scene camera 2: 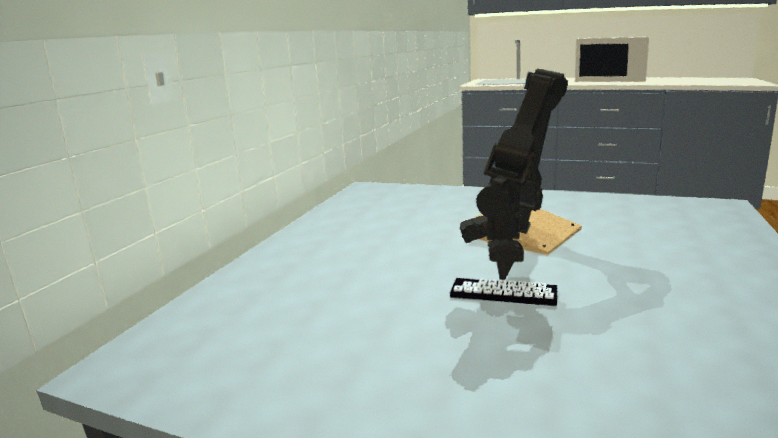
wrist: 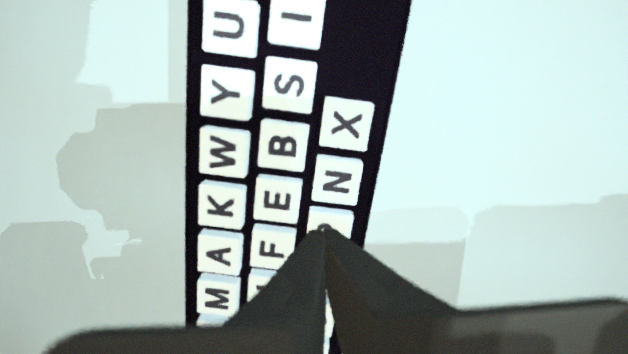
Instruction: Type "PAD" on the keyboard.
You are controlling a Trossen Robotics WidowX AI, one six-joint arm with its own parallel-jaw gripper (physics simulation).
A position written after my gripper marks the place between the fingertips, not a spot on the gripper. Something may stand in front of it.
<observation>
In view: my gripper [scene camera 2: 502,279] and a black keyboard [scene camera 2: 480,289].
My gripper shows as well in the wrist view [wrist: 322,241].
</observation>
